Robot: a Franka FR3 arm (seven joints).
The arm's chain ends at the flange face. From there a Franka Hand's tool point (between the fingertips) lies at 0.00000 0.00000 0.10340 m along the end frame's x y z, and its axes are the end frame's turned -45 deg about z.
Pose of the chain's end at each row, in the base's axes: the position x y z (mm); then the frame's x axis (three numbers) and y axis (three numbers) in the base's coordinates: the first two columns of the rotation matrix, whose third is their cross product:
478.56 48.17 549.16 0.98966 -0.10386 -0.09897 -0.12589 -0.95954 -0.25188
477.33 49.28 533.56 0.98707 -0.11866 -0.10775 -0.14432 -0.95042 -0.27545
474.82 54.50 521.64 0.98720 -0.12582 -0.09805 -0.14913 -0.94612 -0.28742
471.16 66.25 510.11 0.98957 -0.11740 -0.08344 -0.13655 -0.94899 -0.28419
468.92 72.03 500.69 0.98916 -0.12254 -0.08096 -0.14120 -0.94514 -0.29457
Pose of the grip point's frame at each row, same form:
471.45 75.23 449.62 0.78881 0.60506 0.10812 0.61078 -0.75194 -0.24809
470.12 79.00 434.79 0.80001 0.58814 0.11858 0.59591 -0.75595 -0.27096
468.97 85.35 423.12 0.80351 0.58004 0.13390 0.59260 -0.75798 -0.27257
466.42 96.51 411.35 0.79629 0.58802 0.14195 0.60318 -0.75405 -0.25995
464.74 103.34 402.23 0.79929 0.58167 0.15105 0.59960 -0.75496 -0.26554

